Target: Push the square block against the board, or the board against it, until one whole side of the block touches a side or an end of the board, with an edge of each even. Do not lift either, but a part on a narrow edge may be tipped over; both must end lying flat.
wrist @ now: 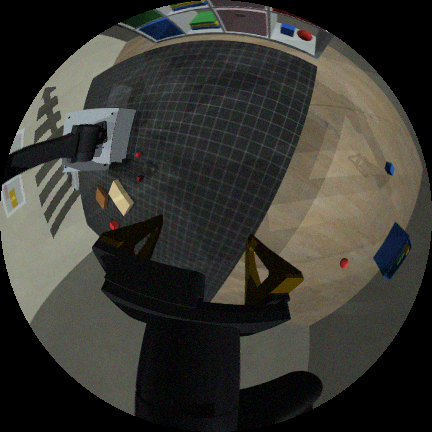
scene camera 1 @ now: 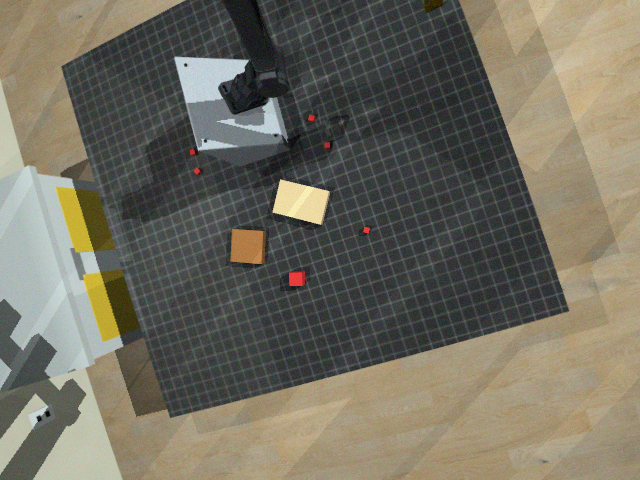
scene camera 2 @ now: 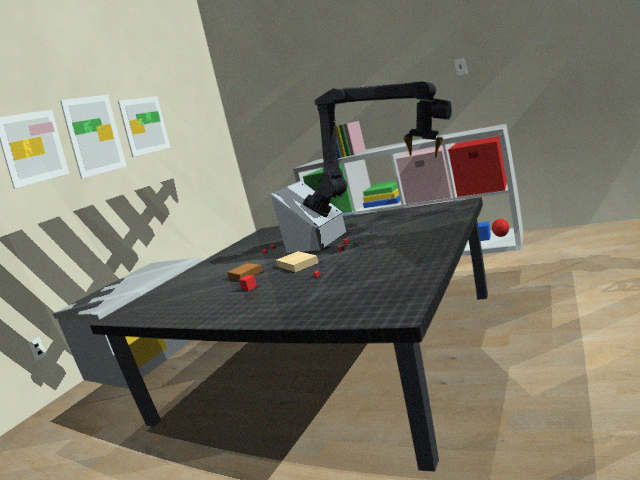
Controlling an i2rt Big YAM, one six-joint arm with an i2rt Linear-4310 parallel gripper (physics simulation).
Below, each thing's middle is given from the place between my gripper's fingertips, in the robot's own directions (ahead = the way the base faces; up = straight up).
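Pale tan board [scene camera 1: 306, 203]: 53 cm to the right of my hand, 19 cm ahead, 28 cm below. Square block [scene camera 1: 248, 246]: from my hand 74 cm to the right, 24 cm ahead, 28 cm below. Going by their middles, pale tan board nearest to my hand of the things named here.
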